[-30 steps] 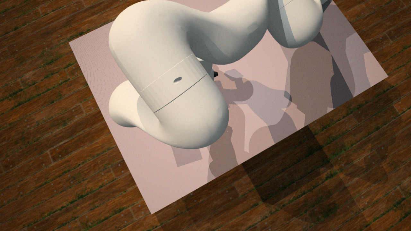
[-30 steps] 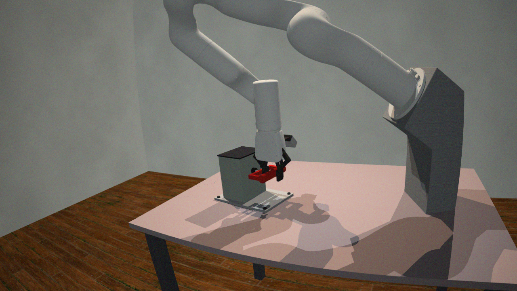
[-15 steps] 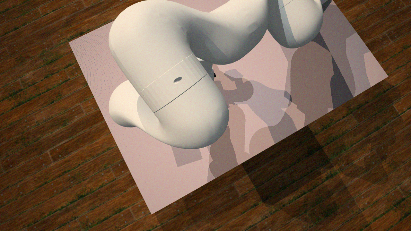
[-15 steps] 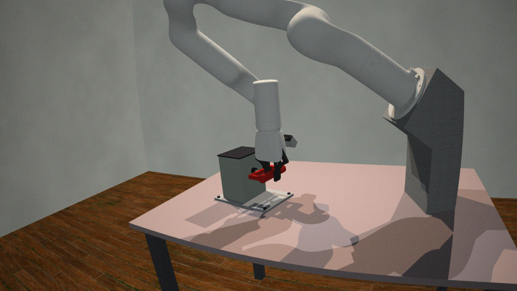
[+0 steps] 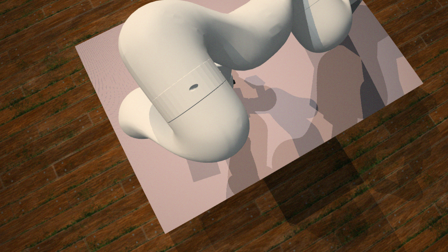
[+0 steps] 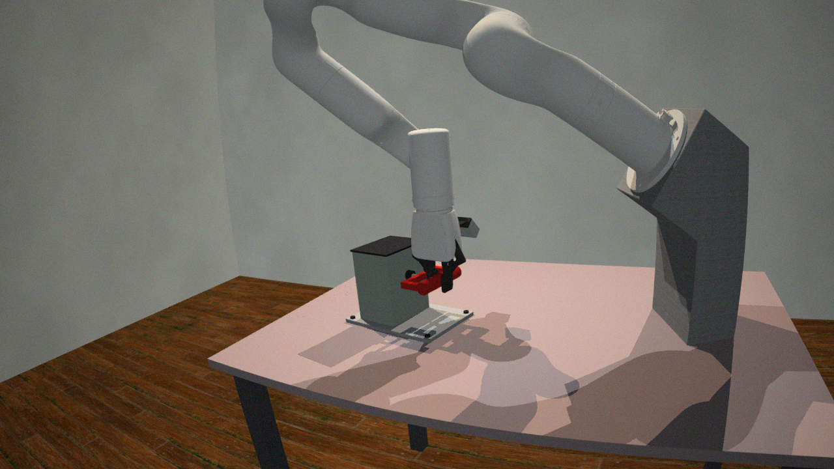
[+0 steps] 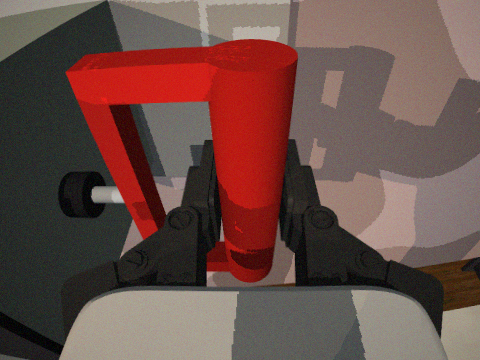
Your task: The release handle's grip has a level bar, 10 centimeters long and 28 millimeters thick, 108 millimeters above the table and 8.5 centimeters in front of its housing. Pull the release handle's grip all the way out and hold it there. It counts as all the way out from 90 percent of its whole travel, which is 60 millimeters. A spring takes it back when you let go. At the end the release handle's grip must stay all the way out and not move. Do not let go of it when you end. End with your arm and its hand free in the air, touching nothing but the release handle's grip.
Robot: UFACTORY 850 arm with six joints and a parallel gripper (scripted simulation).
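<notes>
My hand is 9 cm short of the base plate, 1 cm to the right of it and 10 cm above it.
</notes>
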